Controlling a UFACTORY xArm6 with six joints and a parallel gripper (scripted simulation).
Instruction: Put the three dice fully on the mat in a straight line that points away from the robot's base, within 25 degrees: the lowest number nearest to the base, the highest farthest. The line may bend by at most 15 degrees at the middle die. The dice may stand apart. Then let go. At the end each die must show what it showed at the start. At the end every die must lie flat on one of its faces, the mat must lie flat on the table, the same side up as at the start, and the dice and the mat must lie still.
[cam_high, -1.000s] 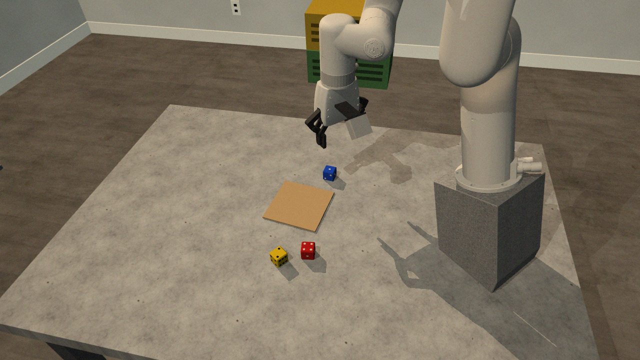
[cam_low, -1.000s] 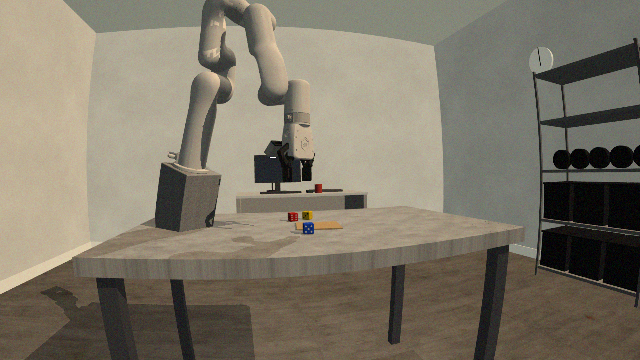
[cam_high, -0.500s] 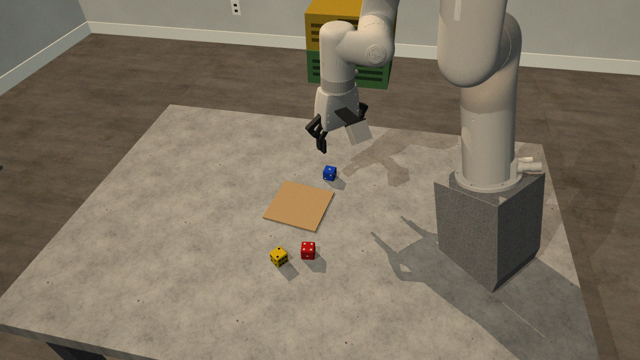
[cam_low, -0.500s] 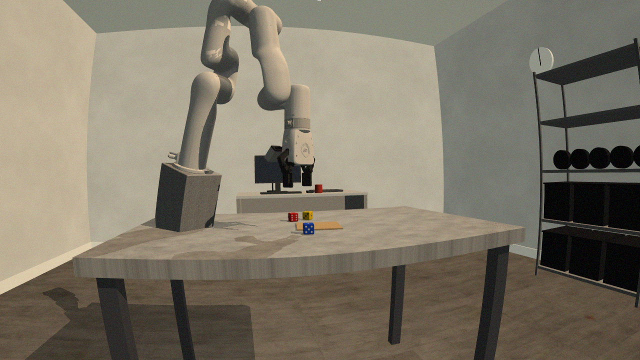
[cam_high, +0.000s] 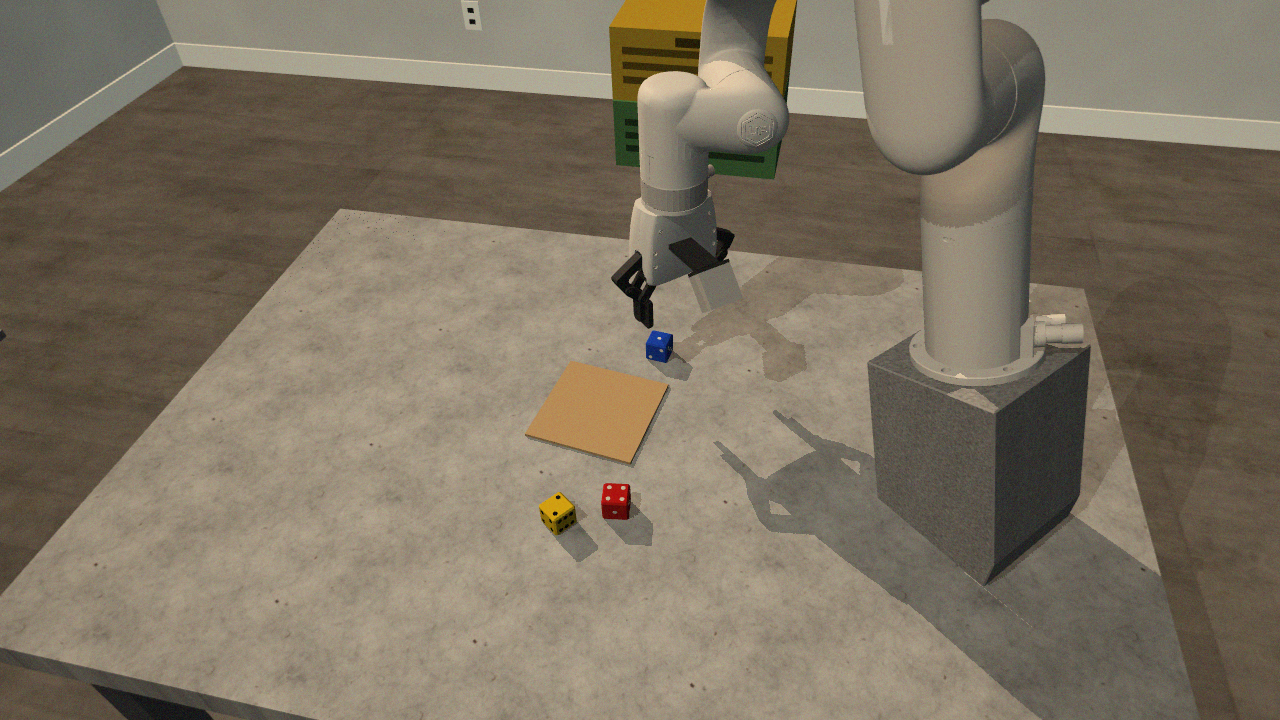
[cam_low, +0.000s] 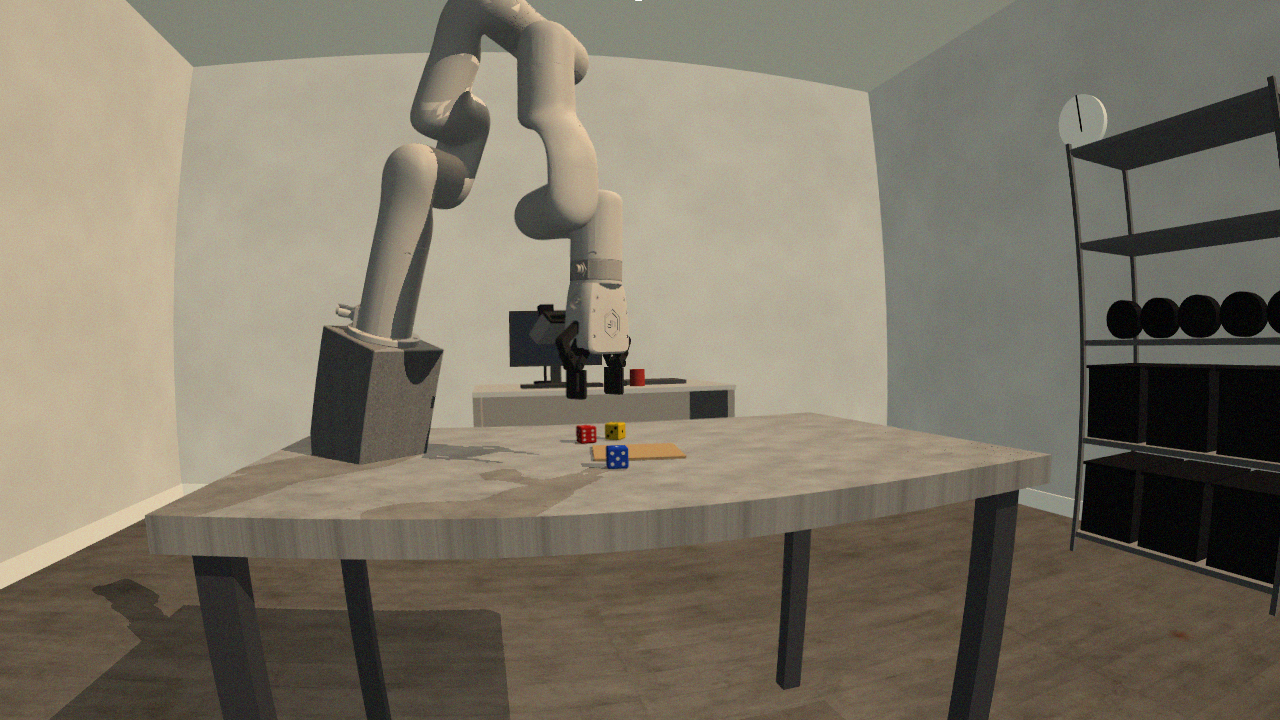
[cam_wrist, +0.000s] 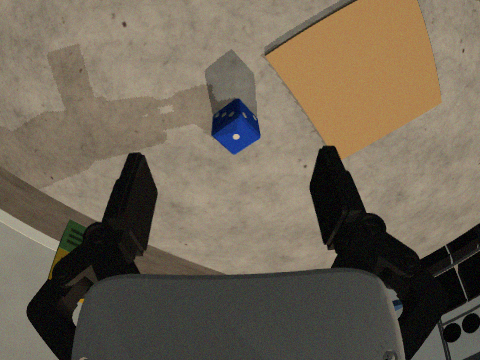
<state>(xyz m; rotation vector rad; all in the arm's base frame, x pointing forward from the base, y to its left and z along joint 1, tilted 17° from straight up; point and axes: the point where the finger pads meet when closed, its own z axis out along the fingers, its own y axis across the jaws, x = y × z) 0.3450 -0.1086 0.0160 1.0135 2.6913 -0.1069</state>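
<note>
The blue die is 30 mm ahead of my hand, 20 mm to the right of it and 100 mm below it. From my hand the other things lie so: red die: 10 mm ahead, 240 mm to the left, 100 mm below; then yellow die: 70 mm ahead, 280 mm to the left, 100 mm below; then mat: 80 mm ahead, 100 mm to the left, 110 mm below.
</note>
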